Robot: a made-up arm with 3 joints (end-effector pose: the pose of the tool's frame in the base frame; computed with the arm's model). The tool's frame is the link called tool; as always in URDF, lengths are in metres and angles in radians.
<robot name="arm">
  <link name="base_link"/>
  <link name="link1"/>
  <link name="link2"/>
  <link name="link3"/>
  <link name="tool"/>
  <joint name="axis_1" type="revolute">
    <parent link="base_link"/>
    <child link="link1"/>
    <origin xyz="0 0 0.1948" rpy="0 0 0"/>
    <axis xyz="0 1 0"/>
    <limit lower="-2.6" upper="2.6"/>
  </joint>
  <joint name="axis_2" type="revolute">
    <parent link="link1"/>
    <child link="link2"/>
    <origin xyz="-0.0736 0.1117 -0.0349" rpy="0 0 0"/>
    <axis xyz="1 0 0"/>
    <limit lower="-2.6" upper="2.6"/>
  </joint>
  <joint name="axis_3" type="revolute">
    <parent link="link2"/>
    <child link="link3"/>
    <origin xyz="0.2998 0.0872 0.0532" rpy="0 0 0"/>
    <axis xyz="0 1 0"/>
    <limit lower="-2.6" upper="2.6"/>
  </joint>
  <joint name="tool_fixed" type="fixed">
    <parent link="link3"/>
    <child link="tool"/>
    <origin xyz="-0.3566 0.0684 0.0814" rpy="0 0 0"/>
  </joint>
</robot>
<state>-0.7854 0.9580 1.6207</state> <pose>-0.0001 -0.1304 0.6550 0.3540 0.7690 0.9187</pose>
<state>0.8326 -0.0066 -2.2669</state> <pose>0.0358 0.2655 -0.3031 -0.0002 -1.4343 0.0072</pose>
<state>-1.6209 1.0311 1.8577</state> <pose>-0.3098 -0.1276 0.5850 -0.1733 0.2154 1.0187</pose>
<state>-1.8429 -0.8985 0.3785</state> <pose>0.0147 0.4125 0.1210 -0.4346 -1.3573 -0.8771</pose>
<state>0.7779 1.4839 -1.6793</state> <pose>0.1964 0.4342 0.1321 0.5124 -0.7256 -1.4384</pose>
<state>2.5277 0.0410 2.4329</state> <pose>-0.3373 0.2580 -0.2812 -0.0441 -1.3224 0.0021</pose>
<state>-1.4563 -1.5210 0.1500</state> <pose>0.1668 0.3062 0.0606 -1.1210 -1.0311 -1.1615</pose>
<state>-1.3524 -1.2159 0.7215</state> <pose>0.0605 0.4938 0.1939 -0.6280 -0.5502 -1.0624</pose>
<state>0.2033 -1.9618 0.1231</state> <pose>-0.1651 0.2168 -0.0229 -1.9663 0.2140 0.0789</pose>
